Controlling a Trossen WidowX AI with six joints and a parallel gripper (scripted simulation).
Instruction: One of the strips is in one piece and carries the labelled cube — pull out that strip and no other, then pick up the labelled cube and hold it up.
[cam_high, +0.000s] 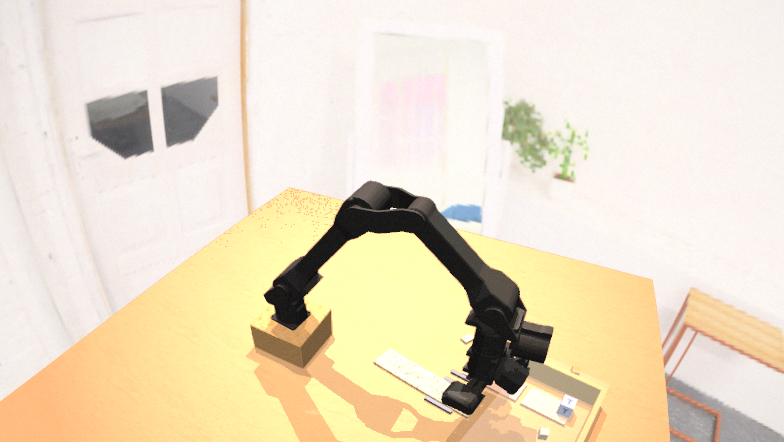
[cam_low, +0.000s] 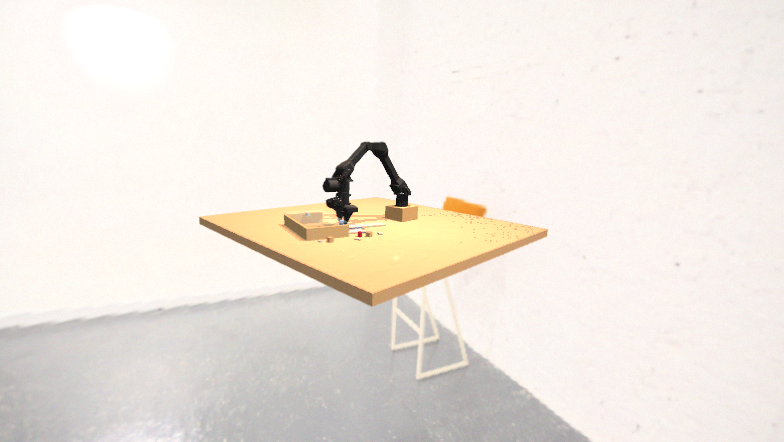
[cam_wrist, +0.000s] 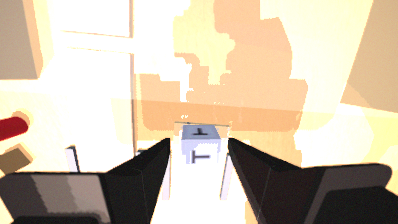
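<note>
Right now the white strip is 90 mm to the left of my gripper tip, 20 mm below it and 20 mm ahead of it. The rest, counted from my gripper tip: cube (150 mm ahead, 60 mm to the right, 50 mm above).
</note>
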